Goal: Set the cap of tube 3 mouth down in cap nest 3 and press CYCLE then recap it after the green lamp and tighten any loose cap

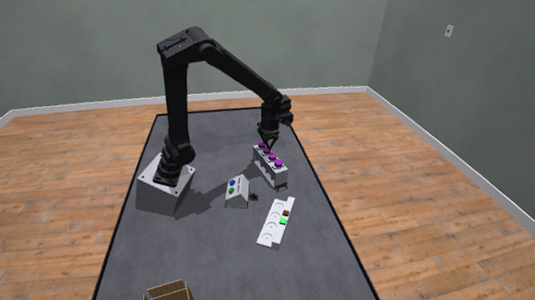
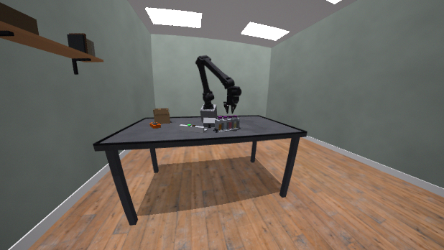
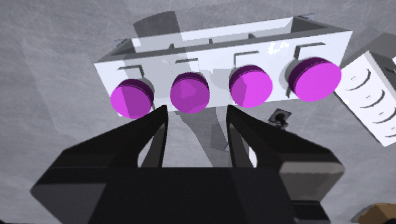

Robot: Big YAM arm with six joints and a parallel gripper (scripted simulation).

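Right now my hand is 20 mm short of the cap, 40 mm to the left of it and 40 mm above it. Round my hand: blue key 150 mm behind, 150 mm to the right, 80 mm below; key housing 140 mm behind, 170 mm to the right, 100 mm below; green key 150 mm behind, 190 mm to the right, 80 mm below.
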